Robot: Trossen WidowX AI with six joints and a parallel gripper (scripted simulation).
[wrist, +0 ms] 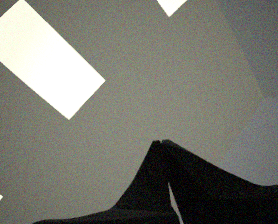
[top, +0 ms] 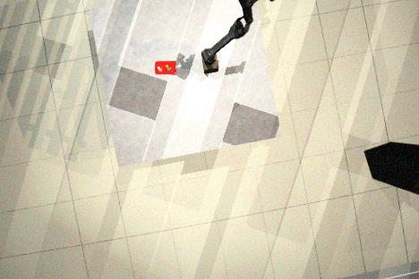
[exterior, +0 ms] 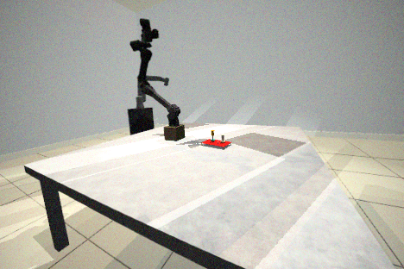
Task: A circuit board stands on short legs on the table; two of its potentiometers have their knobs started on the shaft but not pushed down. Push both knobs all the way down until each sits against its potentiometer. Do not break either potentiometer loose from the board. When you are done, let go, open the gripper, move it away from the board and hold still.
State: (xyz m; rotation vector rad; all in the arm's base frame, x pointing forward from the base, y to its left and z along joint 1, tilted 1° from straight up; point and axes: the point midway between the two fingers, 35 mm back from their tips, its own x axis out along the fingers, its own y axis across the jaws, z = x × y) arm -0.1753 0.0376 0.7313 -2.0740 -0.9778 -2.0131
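Now: gripper tip 790 mm above the yellow-brown knob, 490 mm short of it and 100 mm to the left of it. From my gripper tip the other things lie so: round grey knob: 810 mm below, 550 mm ahead, 120 mm to the right.
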